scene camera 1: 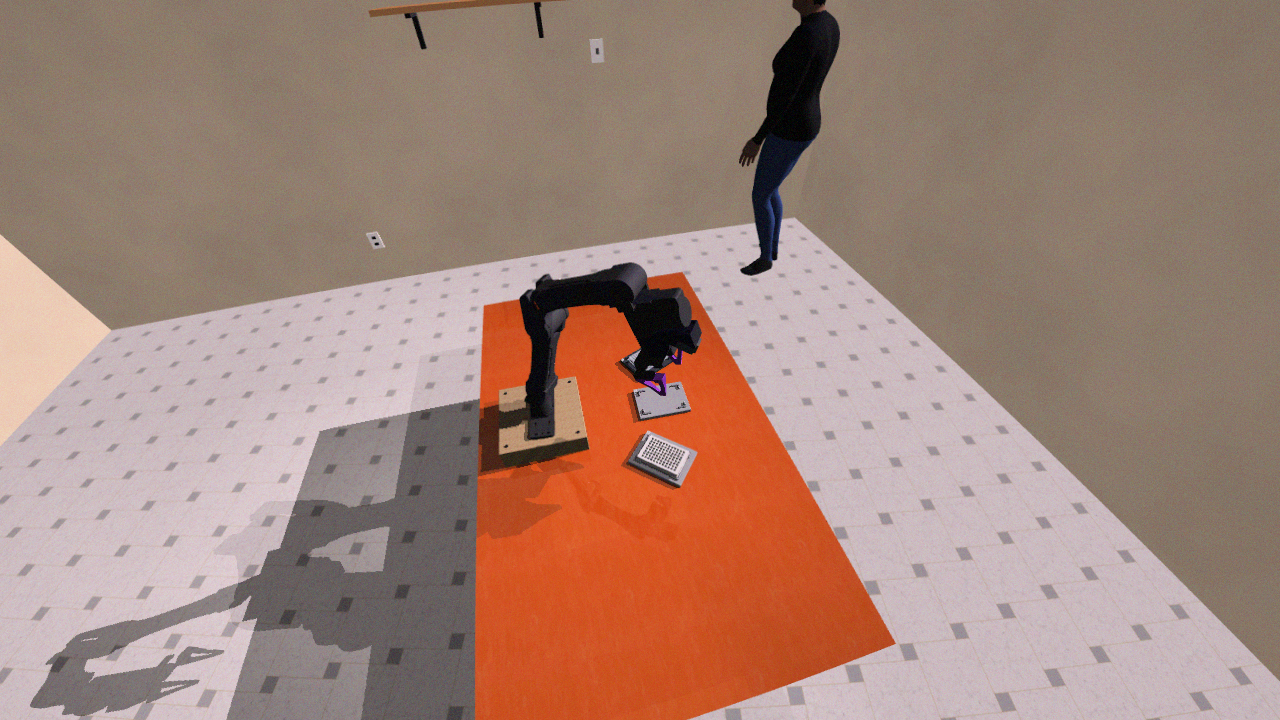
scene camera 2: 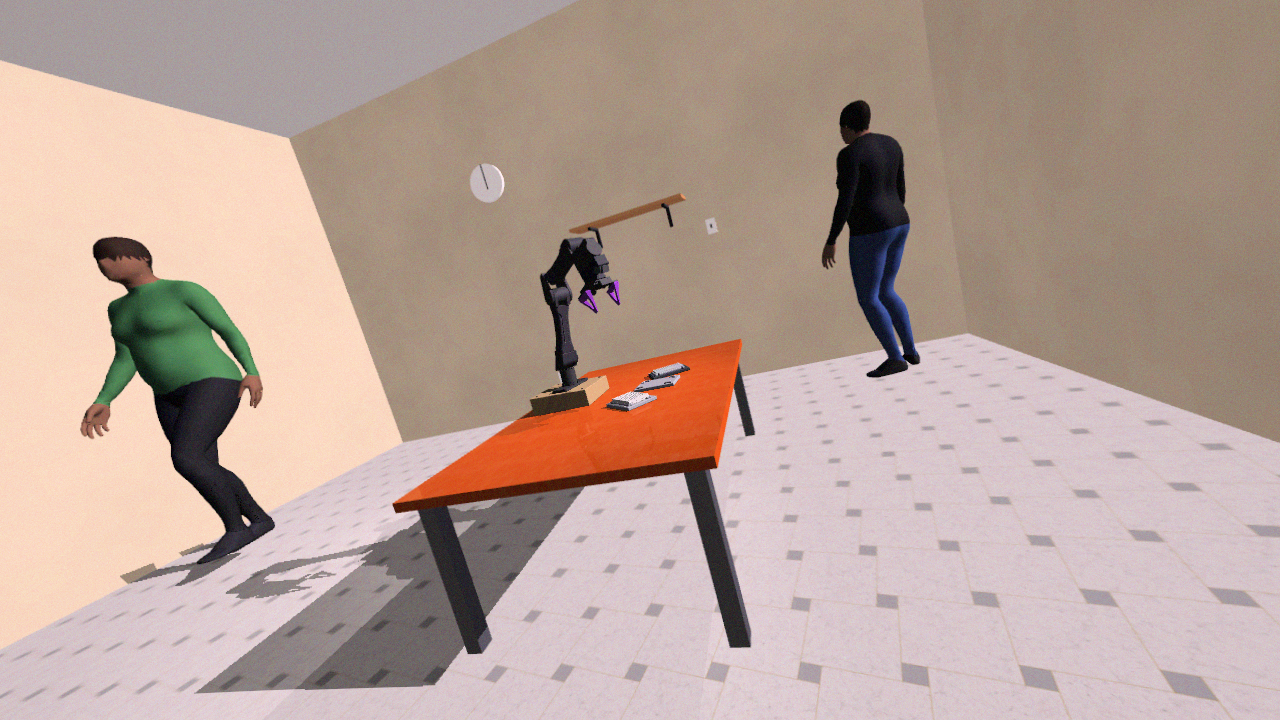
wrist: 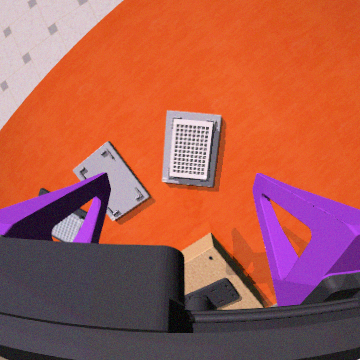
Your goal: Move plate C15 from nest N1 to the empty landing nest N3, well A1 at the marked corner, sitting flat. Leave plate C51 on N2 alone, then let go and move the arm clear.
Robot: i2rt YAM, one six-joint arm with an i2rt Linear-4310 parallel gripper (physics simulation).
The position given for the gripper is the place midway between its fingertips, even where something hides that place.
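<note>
Open and holding nothing, the gripper [scene camera 1: 671,379] can also be found as the gripper [scene camera 2: 608,308] and the gripper [wrist: 181,180]. The scene has a white gridded rack [scene camera 1: 657,453] as well, and the wrist camera shows the rack [wrist: 190,145] too.
</note>
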